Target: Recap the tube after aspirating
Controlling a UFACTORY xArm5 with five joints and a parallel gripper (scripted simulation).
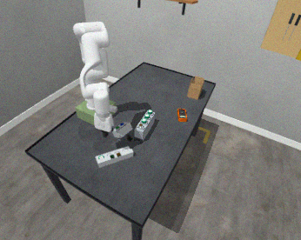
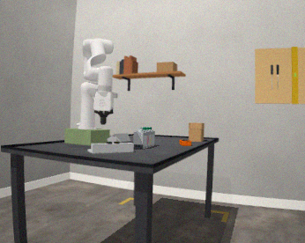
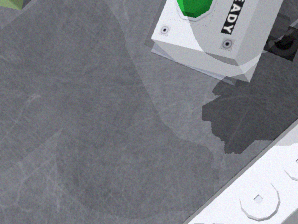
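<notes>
The green ready key lies 150 mm to the left of my hand, 90 mm below it and 30 mm behind it. Also, from my hand: blue cycle key: 200 mm to the left, 90 mm below, 20 mm behind; cardboard box: 950 mm to the left, 260 mm ahead, 90 mm below; key housing: 170 mm to the left, 100 mm below, 10 mm behind.
</notes>
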